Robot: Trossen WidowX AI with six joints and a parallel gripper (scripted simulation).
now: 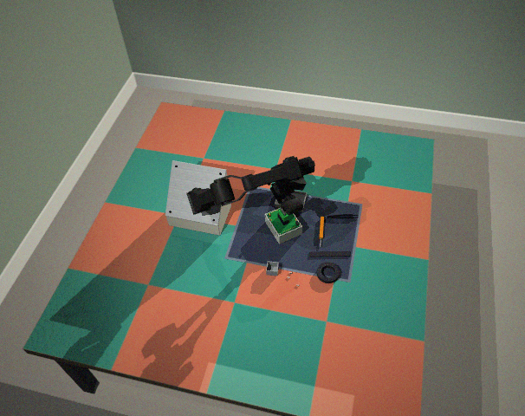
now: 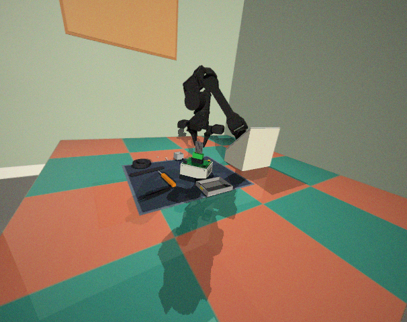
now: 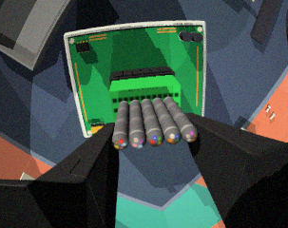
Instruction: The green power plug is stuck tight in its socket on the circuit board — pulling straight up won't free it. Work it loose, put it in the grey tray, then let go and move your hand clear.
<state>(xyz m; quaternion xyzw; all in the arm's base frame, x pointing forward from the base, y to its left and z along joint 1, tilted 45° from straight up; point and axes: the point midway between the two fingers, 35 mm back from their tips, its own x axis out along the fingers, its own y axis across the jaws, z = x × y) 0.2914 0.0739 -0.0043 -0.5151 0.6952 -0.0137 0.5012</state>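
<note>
Right now the green power plug is 30 mm below my gripper tip. The rest, counted from my gripper tip: black bar 200 mm ahead, 70 mm to the right, 120 mm below; dark mat 50 mm ahead, 130 mm below.
</note>
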